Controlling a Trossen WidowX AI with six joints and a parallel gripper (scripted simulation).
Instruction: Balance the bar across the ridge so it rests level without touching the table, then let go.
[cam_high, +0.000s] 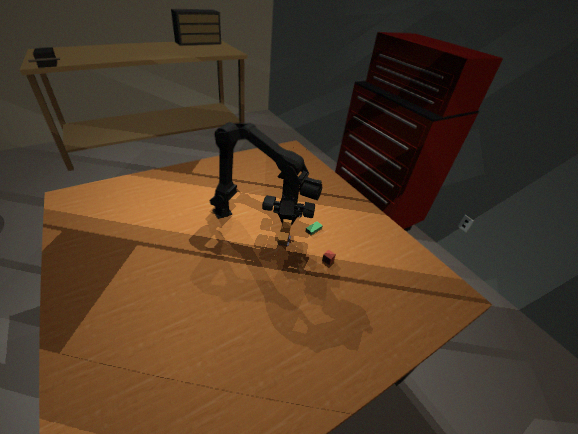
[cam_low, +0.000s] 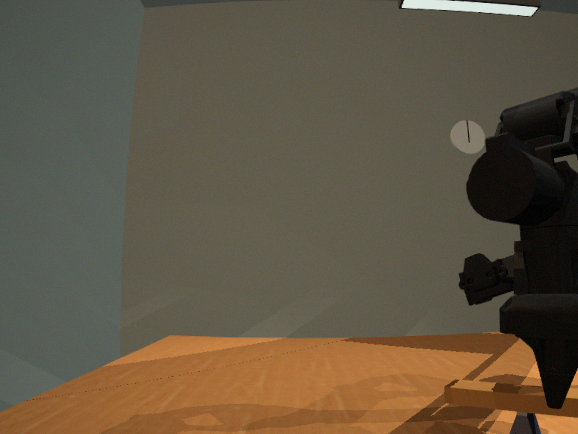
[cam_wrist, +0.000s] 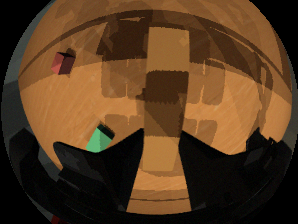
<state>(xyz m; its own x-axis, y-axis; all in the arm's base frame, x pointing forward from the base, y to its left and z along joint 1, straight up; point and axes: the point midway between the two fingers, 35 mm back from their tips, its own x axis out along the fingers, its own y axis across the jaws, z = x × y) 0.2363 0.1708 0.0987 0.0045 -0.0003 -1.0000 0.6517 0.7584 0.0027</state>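
My gripper tip is now 20 mm short of the bar and 20 mm to the left of it. Round my gripper tip: red block 180 mm ahead, 80 mm to the left, 50 mm below; then green block 20 mm ahead, 120 mm to the left, 60 mm below.
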